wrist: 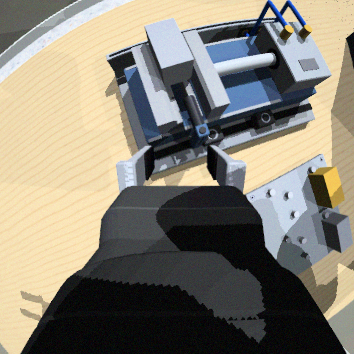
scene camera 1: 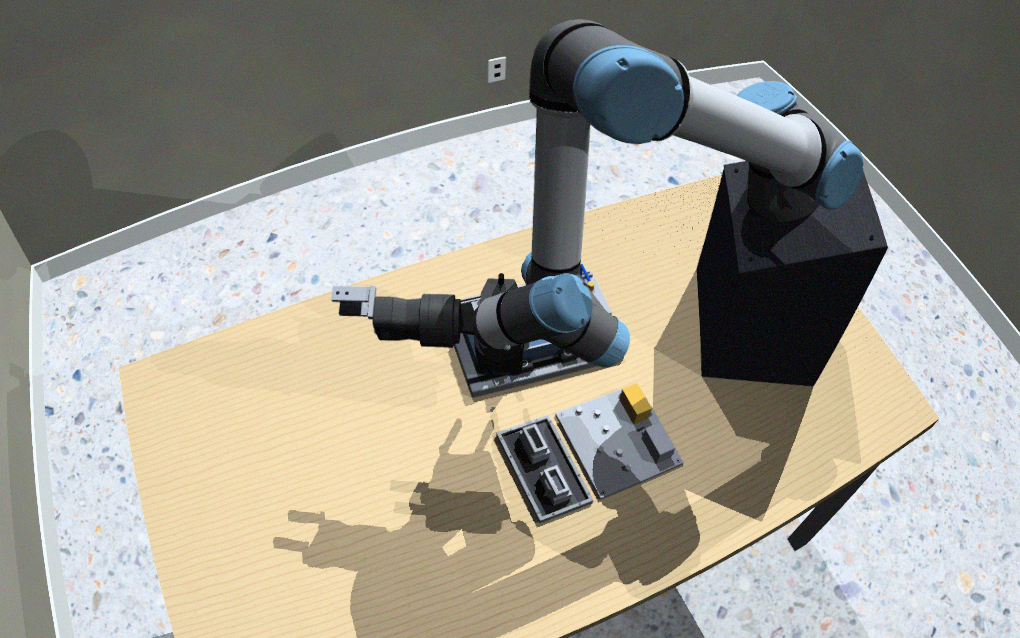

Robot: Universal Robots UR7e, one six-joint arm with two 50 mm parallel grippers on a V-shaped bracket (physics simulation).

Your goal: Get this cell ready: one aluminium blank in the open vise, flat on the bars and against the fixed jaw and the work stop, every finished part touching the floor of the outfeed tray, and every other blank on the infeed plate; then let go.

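Frame: origin at the arm's base, x left, y back, z up, level; metres.
Where they show: hand, tool point: (wrist: 180,160); arm's base, link origin: (scene camera 1: 785,192).
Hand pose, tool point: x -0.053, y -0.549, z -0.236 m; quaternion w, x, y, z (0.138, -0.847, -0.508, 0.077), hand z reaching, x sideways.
Note:
Each offset is from my tool point to the top centre of the thing. "pt": to the spot under its first point.
A grey aluminium blank @[dz -0.001, dx -0.112, dy +0.047 m] (wrist: 172,50) stands high between the fixed jaw (wrist: 155,97) and the moving jaw (wrist: 206,75) of the vise @[dz -0.018, dx -0.080, dy +0.115 m] (scene camera 1: 481,385) (wrist: 270,92). Its underside is hidden; contact with the bars, fixed jaw and work stop @[dz -0.021, dx -0.040, dy +0.038 m] (wrist: 195,112) cannot be told. My gripper (wrist: 181,162) is open and empty, its tips before the vise's near side in the wrist view. In the scene view one gripper (scene camera 1: 353,299) points left; the other is mostly hidden by the arm. Two pocketed finished parts @[pt dz -0.090, dx +0.132, dy +0.003 m] (scene camera 1: 534,441) @[pt dz -0.090, dx +0.222, dy -0.006 m] (scene camera 1: 554,483) stand in the outfeed tray @[pt dz -0.109, dx +0.273, dy -0.012 m] (scene camera 1: 564,512); floor contact is unclear.
The infeed plate @[dz -0.109, dx +0.188, dy +0.149 m] (scene camera 1: 582,436) (wrist: 300,181), with several round studs, lies beside the tray. It bears a yellow block @[dz -0.073, dx +0.146, dy +0.203 m] (scene camera 1: 636,402) (wrist: 327,186) and a grey block @[dz -0.073, dx +0.237, dy +0.197 m] (scene camera 1: 659,443) (wrist: 336,231). Blue hoses (wrist: 265,17) rise from the vise's end. The black robot pedestal (scene camera 1: 774,315) stands on the right.

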